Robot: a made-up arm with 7 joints. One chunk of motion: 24 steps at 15 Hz.
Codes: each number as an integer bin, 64 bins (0 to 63) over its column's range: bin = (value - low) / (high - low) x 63, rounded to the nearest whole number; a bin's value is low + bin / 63 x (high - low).
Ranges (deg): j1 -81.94..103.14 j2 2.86..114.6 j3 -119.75..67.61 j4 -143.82..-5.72 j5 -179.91..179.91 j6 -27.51..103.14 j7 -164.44..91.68
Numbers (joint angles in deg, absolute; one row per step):
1: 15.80 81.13 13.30 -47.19 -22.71 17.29 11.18
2: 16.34 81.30 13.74 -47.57 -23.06 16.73 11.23
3: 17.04 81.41 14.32 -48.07 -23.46 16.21 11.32
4: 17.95 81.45 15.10 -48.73 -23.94 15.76 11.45
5: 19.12 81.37 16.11 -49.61 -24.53 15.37 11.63
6: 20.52 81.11 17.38 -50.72 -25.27 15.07 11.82
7: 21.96 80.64 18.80 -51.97 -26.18 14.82 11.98
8: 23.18 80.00 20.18 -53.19 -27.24 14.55 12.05
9: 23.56 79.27 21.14 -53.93 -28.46 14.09 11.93
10: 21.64 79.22 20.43 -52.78 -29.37 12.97 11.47
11: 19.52 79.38 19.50 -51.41 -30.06 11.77 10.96
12: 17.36 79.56 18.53 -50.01 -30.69 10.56 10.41
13: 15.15 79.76 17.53 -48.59 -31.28 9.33 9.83
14: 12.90 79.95 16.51 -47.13 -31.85 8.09 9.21
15: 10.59 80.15 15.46 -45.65 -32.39 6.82 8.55
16: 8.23 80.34 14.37 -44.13 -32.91 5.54 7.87
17: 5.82 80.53 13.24 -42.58 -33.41 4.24 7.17
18: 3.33 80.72 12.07 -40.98 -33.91 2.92 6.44
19: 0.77 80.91 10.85 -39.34 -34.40 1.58 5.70
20: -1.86 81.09 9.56 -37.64 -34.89 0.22 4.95
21: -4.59 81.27 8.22 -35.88 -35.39 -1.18 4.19
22: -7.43 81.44 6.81 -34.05 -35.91 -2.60 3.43
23: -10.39 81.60 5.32 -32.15 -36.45 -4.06 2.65
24: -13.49 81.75 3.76 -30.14 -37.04 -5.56 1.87
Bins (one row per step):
1: 33 44 45 44 28 22 43
2: 33 44 45 44 27 21 43
3: 34 44 45 44 27 21 43
4: 34 44 45 43 27 21 43
5: 34 44 46 43 27 21 43
6: 35 44 46 42 27 21 43
7: 35 44 47 42 27 20 43
8: 36 43 47 41 27 20 43
9: 36 43 47 41 27 20 43
10: 35 43 47 42 26 20 43
11: 35 43 47 42 26 19 43
12: 34 43 46 43 26 18 43
13: 33 43 46 43 26 18 43
14: 32 43 46 44 26 17 43
15: 31 44 45 45 26 17 43
16: 31 44 45 45 26 16 42
17: 30 44 45 46 26 15 42
18: 29 44 44 47 26 15 42
19: 28 44 44 48 25 14 42
20: 27 44 43 48 25 13 42
21: 26 44 43 49 25 13 41
22: 25 44 43 50 25 12 41
23: 24 44 42 51 25 11 41
24: 23 44 42 52 25 11 41

